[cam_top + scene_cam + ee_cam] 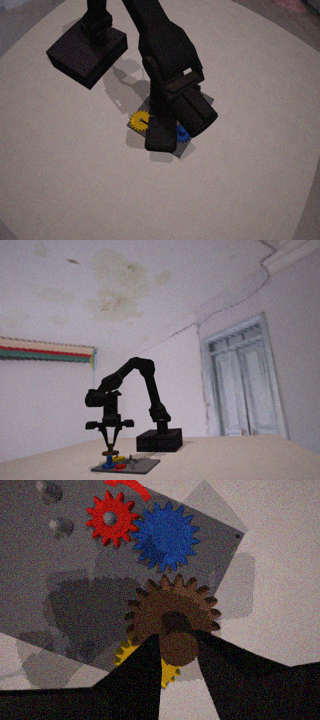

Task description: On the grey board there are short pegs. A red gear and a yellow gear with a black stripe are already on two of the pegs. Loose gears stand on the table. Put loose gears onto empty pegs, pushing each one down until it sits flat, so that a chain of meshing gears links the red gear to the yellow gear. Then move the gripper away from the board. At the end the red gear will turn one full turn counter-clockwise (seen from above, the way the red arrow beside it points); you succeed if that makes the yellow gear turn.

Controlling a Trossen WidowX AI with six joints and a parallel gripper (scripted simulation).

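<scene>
My gripper tip is 5 cm short of the blue gear, 3 cm to the right of it and 5 cm above it. From my gripper tip the other things lie so: brown gear (1 cm below); then red arrow (7 cm ahead, 7 cm to the left, 6 cm below); then red gear (4 cm ahead, 7 cm to the left, 5 cm below).
</scene>
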